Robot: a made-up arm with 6 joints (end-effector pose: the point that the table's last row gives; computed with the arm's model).
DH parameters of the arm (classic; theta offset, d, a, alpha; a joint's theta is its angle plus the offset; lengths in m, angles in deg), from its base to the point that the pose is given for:
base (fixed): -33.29 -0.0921 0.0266 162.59
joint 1: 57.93 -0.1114 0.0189 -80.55
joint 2: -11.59 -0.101 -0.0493 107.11
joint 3: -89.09 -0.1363 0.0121 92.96
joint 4: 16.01 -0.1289 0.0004 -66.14
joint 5: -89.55 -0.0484 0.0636 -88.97
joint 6: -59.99 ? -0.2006 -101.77
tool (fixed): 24.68 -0.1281 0 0
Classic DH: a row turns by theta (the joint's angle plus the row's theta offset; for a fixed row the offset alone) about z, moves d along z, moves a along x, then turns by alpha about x.
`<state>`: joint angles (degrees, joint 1 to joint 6).
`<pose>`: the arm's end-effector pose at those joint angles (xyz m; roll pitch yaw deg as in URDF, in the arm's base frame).
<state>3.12 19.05 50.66 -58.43 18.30 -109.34</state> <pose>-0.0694 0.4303 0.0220 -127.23 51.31 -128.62</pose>
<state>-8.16 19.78 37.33 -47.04 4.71 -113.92</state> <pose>-0.2443 0.3130 0.0426 -144.43 32.06 -116.04</pose>
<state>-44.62 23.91 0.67 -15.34 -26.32 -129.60</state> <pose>-0.2121 -0.2244 0.2474 -178.69 -3.46 -42.75</pose>
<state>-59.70 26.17 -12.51 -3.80 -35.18 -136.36</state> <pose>-0.0107 -0.2982 0.3207 170.96 -7.98 -8.95</pose>
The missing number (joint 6, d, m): -0.3496
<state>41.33 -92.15 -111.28 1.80 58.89 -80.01</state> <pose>-0.3946 -0.2652 0.1368 -121.61 66.44 -30.11</pose>
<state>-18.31 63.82 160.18 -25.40 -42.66 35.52</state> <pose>0.0080 0.1826 -0.4495 -88.71 -3.49 6.58</pose>
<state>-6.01 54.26 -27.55 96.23 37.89 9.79</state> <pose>0.2815 0.4493 0.2231 166.88 31.20 162.24</pose>
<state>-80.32 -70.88 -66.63 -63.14 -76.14 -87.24</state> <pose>0.2593 0.3420 -0.4062 -70.35 -36.79 60.09</pose>
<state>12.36 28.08 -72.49 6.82 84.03 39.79</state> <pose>-0.1077 0.1600 0.2520 32.10 62.52 103.94</pose>
